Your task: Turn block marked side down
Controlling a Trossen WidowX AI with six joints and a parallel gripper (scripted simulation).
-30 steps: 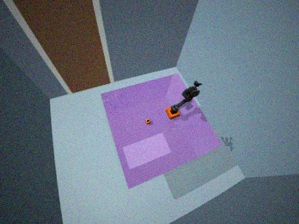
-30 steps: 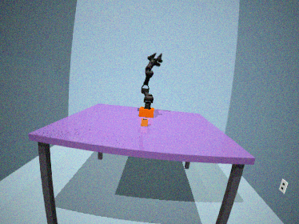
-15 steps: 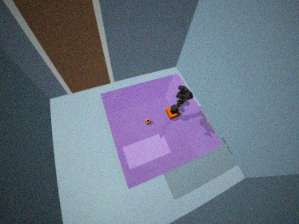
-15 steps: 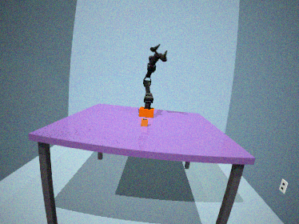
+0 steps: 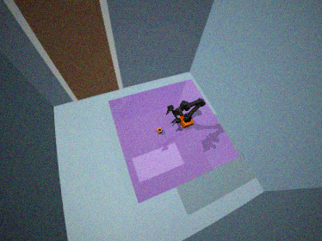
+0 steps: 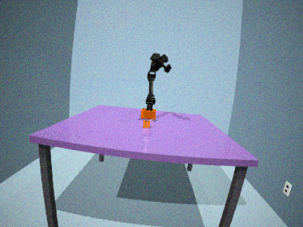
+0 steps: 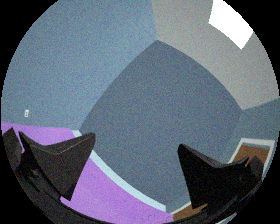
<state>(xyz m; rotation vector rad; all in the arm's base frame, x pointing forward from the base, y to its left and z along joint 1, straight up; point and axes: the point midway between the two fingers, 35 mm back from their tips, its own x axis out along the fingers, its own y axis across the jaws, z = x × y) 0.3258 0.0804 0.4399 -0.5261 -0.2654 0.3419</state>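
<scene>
The block is 480 mm below my gripper tip, 100 mm to the right of it and 10 mm ahead of it.
</scene>
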